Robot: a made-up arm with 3 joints. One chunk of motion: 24 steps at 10 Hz.
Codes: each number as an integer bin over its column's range. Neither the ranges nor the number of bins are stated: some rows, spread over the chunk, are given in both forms.
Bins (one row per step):
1: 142 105 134
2: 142 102 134
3: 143 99 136
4: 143 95 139
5: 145 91 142
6: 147 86 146
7: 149 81 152
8: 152 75 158
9: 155 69 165
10: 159 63 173
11: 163 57 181
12: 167 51 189
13: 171 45 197
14: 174 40 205
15: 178 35 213
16: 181 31 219
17: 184 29 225
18: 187 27 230
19: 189 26 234
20: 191 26 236
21: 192 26 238
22: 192 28 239
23: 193 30 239
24: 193 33 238
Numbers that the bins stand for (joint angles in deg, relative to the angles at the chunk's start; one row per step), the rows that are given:
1: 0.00 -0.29 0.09
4: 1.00 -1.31 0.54
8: 10.00 -3.35 2.25
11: 21.00 -5.19 4.33
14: 32.00 -6.92 6.49
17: 42.00 -8.04 8.29
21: 50.00 -8.35 9.47
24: 51.00 -7.64 9.47
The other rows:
2: 0.00 -0.60 0.09
3: 1.00 -0.91 0.27
5: 3.00 -1.72 0.81
6: 5.00 -2.23 1.17
7: 7.00 -2.74 1.71
9: 13.00 -3.96 2.88
10: 17.00 -4.58 3.60
12: 25.00 -5.80 5.05
13: 29.00 -6.41 5.77
15: 36.00 -7.43 7.21
16: 39.00 -7.84 7.75
18: 45.00 -8.25 8.75
19: 47.00 -8.35 9.11
20: 49.00 -8.35 9.29
22: 50.00 -8.15 9.56
23: 51.00 -7.94 9.56

